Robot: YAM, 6 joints.
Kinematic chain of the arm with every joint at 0, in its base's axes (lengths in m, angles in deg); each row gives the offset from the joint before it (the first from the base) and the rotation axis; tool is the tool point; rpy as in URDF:
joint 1: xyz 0 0 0.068 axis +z
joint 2: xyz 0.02 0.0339 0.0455 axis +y
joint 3: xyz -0.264 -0.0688 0 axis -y
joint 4: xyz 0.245 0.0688 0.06 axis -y
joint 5: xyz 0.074 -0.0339 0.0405 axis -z
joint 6: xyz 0.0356 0 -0.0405 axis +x
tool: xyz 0 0 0 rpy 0 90 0
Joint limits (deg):
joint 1: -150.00..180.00
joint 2: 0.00..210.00
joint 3: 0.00..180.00
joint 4: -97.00..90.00
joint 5: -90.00..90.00
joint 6: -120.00..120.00
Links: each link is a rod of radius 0.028 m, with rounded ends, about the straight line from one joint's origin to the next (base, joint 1, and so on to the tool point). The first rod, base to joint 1, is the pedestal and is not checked.
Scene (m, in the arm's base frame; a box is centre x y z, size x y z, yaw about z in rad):
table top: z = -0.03
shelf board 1: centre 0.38 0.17 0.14 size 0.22 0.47 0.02 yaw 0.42
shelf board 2: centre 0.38 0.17 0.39 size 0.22 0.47 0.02 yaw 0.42
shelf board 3: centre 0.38 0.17 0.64 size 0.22 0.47 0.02 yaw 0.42
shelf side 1: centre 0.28 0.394 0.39 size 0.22 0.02 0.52 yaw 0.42
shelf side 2: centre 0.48 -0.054 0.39 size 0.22 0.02 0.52 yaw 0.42
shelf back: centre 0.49 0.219 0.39 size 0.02 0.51 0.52 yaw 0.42
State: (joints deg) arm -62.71 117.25 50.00 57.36 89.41 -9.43
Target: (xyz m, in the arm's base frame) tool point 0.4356 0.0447 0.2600
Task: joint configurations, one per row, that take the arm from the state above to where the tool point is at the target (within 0.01 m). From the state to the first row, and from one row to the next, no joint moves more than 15 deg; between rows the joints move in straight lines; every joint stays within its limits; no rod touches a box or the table.
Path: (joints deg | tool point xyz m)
1: -50.64 108.73 45.91 58.52 89.53 -9.43 | 0.1907 -0.2887 0.1674
2: -38.56 100.20 41.83 59.68 89.65 -9.43 | 0.2284 -0.2276 0.1979
3: -26.49 91.68 37.74 60.84 89.76 -9.43 | 0.2473 -0.1630 0.2236
4: -14.42 83.16 33.66 62.00 89.88 -9.43 | 0.2484 -0.1006 0.2443
5: -2.34 74.64 29.57 63.16 90.00 -9.43 | 0.2343 -0.0452 0.2600
6: 0.87 85.05 41.13 61.84 88.49 -9.43 | 0.2871 -0.0312 0.2728
7: 4.08 95.47 52.70 60.53 86.99 -9.43 | 0.3397 -0.0114 0.2771
8: 7.29 105.89 64.26 59.21 85.48 -9.43 | 0.3898 0.0141 0.2727
9: 10.50 116.30 75.82 57.89 83.98 -9.43 | 0.4356 0.0447 0.2600

